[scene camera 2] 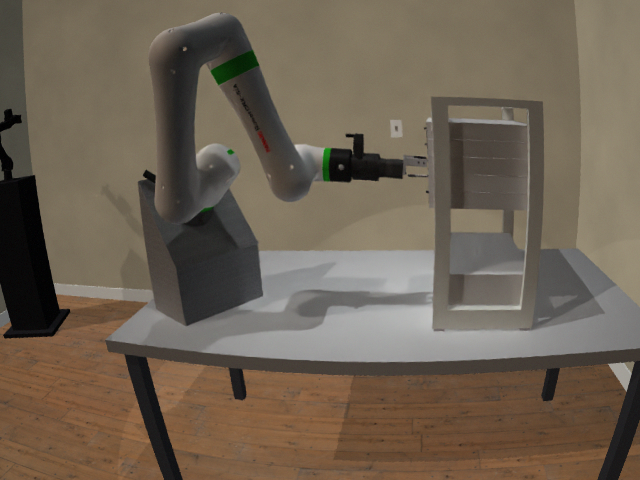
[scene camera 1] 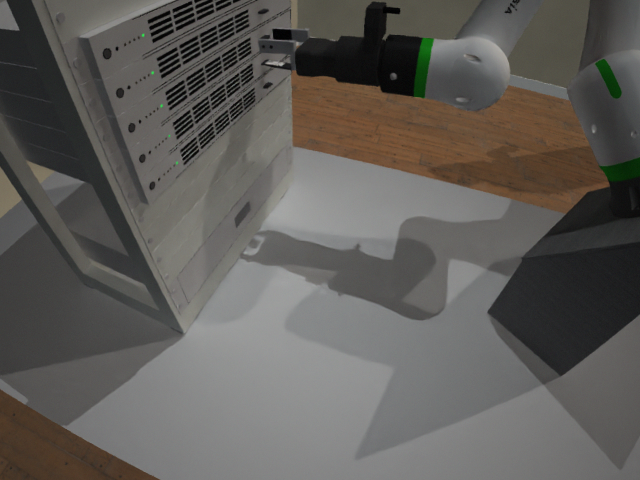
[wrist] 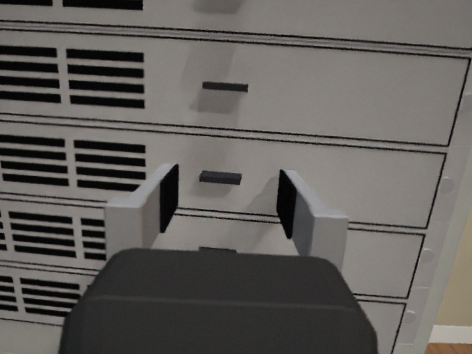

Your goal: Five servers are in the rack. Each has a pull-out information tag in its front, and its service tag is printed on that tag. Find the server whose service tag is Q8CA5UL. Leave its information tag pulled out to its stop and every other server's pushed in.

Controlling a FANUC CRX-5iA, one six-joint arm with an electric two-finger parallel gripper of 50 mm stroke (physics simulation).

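Places are measured from the arm's base along level axes (x back, y right, z up), in centimetres.
Where they show: gripper, fingertip midpoint: [scene camera 2: 426, 161] [scene camera 1: 266, 39] [wrist: 228, 187].
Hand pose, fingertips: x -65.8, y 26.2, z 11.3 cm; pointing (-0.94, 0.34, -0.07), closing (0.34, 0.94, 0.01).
Things, the pixels of their centre, and the offset from my fingertips. Level surfaces: height alone.
- third server's tag at the middle of its body: [wrist: 220, 177] dz +0.5, dx -0.3, dy -0.3 cm
- second server's tag at the middle of its body: [wrist: 225, 86] [scene camera 1: 263, 11] dz +4.9, dx -0.3, dy -0.3 cm
- fourth server's tag at the middle of its body: [wrist: 214, 265] [scene camera 1: 271, 63] [scene camera 2: 423, 175] dz -4.0, dx +0.6, dy -0.7 cm
- fifth server's tag at the middle of its body: [scene camera 1: 267, 85] [scene camera 2: 427, 191] dz -8.4, dx -0.3, dy -0.3 cm
- grey-white table at its surface level: dz -43.8 cm
Five servers [scene camera 1: 149, 98] [scene camera 2: 488, 165] sit stacked in the rack [scene camera 1: 165, 294] [scene camera 2: 440, 258]. My gripper [scene camera 1: 267, 39] [scene camera 2: 426, 161] [wrist: 228, 187] is open and empty, level, at the third server's front. In the wrist view, the third server's tag [wrist: 220, 178] is pushed in and shows between the fingers. The second server's tag [scene camera 1: 263, 10] [wrist: 225, 86] is pushed in above. The fourth server's tag [scene camera 1: 276, 64] [scene camera 2: 417, 175] [wrist: 217, 249] sticks out below the fingers, mostly hidden by the gripper body in the wrist view; its print is unreadable. The fifth server's tag [scene camera 1: 267, 85] [scene camera 2: 427, 192] is pushed in.
The rack stands on a grey-white table [scene camera 1: 310, 413] [scene camera 2: 361, 341]. The arm's dark pedestal [scene camera 1: 563, 289] [scene camera 2: 217, 279] stands at the other end. Blank panels [scene camera 1: 222, 196] fill the rack front below the servers. A black stand [scene camera 2: 23, 253] is on the floor at the far left.
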